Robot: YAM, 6 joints.
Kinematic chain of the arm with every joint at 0, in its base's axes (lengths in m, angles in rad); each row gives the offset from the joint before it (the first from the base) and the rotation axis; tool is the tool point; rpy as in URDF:
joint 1: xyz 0 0 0.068 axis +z
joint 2: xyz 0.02 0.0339 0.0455 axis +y
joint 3: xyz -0.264 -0.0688 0 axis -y
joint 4: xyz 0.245 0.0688 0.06 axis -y
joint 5: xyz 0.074 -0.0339 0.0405 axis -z
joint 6: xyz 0.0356 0 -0.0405 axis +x
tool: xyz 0 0 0 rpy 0 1.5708 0
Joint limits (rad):
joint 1: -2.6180..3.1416
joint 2: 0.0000..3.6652
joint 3: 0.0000..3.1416
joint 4: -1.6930..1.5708
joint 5: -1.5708..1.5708
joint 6: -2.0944..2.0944
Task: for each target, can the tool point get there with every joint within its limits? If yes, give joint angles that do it. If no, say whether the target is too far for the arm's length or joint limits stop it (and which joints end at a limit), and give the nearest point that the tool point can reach.
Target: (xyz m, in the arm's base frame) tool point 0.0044 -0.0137 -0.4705
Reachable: no: joint limits stop it (at a limit: joint 2) | nearest point 0.0251 -0.0782 -0.3398 | short by 0.147 m
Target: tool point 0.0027 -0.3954 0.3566
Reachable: yes | joints -1.6360 1.7203 1.2660 0.8367 -0.9239 -0.3757
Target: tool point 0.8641 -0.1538 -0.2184
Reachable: no: too far | nearest point 0.5943 -0.1058 -0.1124 | short by 0.294 m
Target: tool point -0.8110 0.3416 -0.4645
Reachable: no: too far | nearest point -0.5015 0.2112 -0.2273 | short by 0.411 m
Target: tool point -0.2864 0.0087 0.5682
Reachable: yes | joints -0.0244 0.4539 2.1783 -0.4074 -0.0487 0.2601
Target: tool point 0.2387 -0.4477 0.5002
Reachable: yes | joints -1.0903 2.3730 2.6770 0.4224 -0.1338 1.4552
